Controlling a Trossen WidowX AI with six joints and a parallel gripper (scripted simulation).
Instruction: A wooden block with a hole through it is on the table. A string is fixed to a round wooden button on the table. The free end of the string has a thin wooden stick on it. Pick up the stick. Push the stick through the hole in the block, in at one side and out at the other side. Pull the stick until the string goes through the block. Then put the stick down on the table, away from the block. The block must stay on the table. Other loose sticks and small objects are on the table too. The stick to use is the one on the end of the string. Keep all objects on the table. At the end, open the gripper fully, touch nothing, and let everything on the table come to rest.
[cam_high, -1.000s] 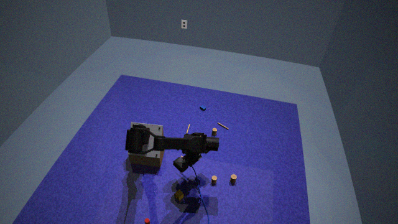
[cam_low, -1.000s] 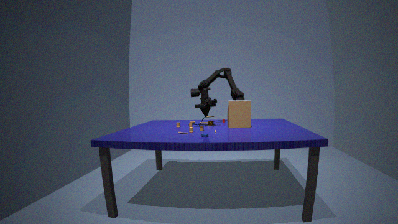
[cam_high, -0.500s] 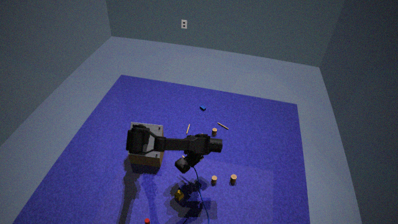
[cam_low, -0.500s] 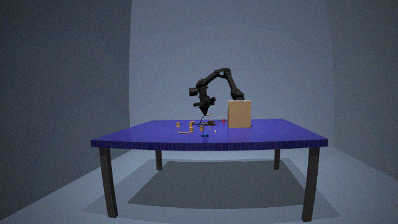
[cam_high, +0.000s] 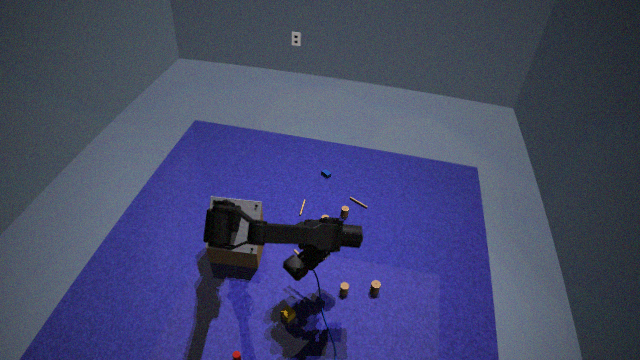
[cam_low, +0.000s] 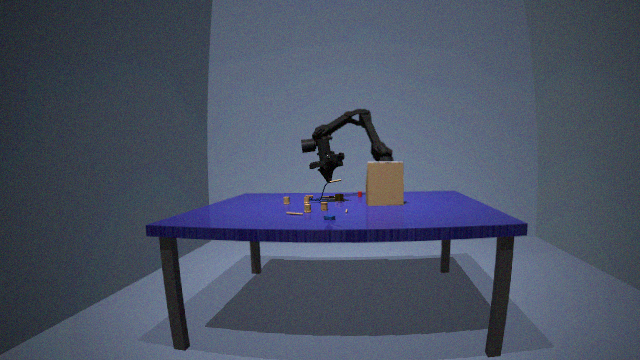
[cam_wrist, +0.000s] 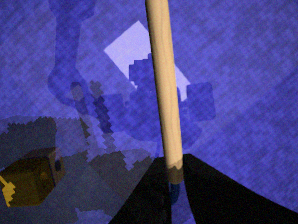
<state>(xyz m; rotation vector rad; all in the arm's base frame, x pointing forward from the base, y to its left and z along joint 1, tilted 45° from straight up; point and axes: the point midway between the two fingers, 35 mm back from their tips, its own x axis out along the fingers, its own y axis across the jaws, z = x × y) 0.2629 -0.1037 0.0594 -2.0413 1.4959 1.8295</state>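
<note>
The yellow wooden block lies 12 cm to the right of my gripper tip, 8 cm below it and 5 cm behind it. Also, from my gripper tip: red object (26 cm to the right, 17 cm behind, 8 cm below); then thin wooden stick (1 cm to the left, 1 cm behind, 1 cm above); then round wooden button (26 cm to the right, 10 cm ahead, 9 cm below).
</note>
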